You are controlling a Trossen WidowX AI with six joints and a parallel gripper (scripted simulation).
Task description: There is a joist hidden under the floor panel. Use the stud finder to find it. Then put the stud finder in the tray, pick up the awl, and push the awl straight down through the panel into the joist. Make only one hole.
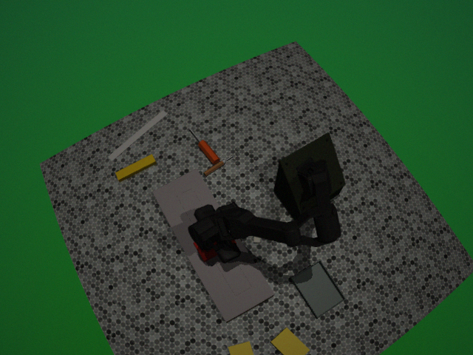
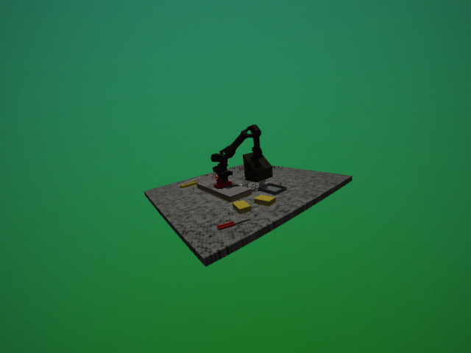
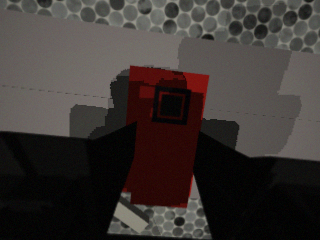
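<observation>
Now: gripper tip 320 mm to the right of the grey tray, 200 mm past it and 50 mm above it. From my gripper tip the other things lie so: awl (250 mm to the right, 200 mm behind, 60 mm below); then red stud finder (20 mm above, 10 mm ahead); then small white block (150 mm behind, 60 mm below, 40 mm to the left).
</observation>
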